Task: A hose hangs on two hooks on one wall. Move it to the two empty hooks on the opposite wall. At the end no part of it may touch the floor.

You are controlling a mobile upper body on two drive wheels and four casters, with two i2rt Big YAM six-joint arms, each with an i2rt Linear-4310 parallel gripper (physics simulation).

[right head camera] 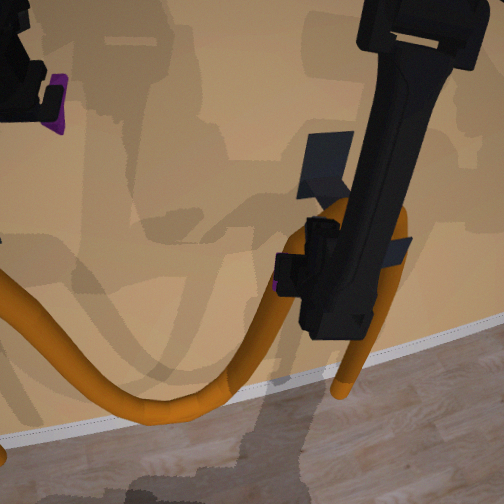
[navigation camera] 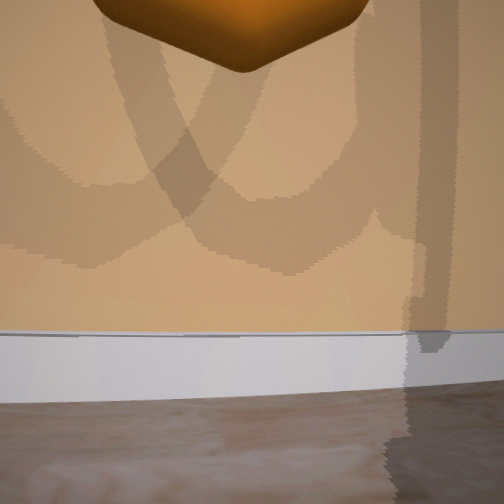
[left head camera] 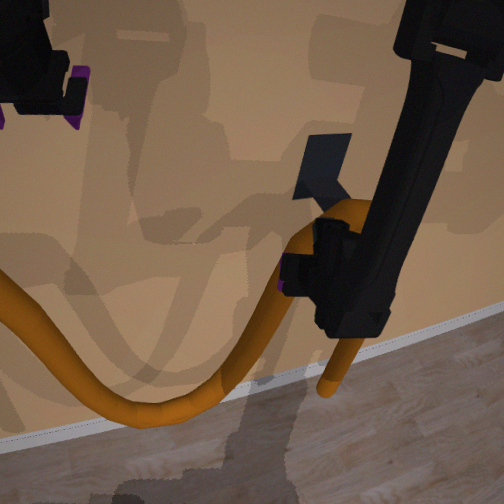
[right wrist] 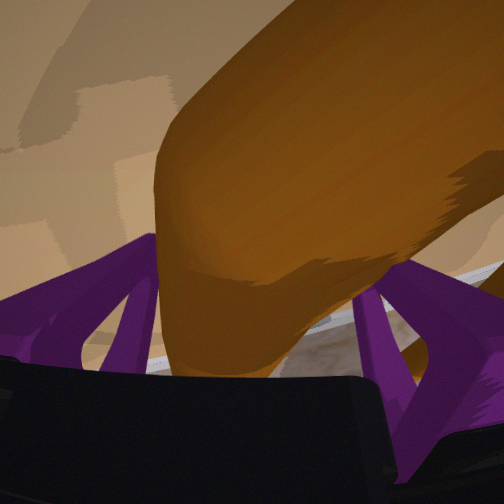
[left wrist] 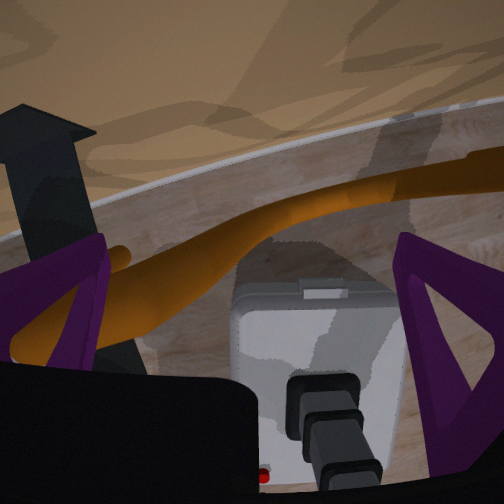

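Note:
An orange hose (left head camera: 250,345) hangs on the tan wall. It arches over a dark hook (left head camera: 322,170) and its short end (left head camera: 332,380) dangles just above the floor. Its long part sags low towards the left in the right head view (right head camera: 150,407). My right gripper (left head camera: 295,272) is shut on the hose just left of that hook; in the right wrist view both purple fingers (right wrist: 275,255) press the hose (right wrist: 310,175). My left gripper (left head camera: 39,105) is open and empty, high at the upper left. In the left wrist view its fingers (left wrist: 250,250) stand wide above the hose (left wrist: 200,255), near a second dark hook (left wrist: 45,180).
A white baseboard (navigation camera: 200,365) runs along the foot of the wall above a wooden floor (left head camera: 400,425). My own white base (left wrist: 320,370) shows below the left gripper. The hose's lowest loop (navigation camera: 235,25) hangs close in front of the navigation camera.

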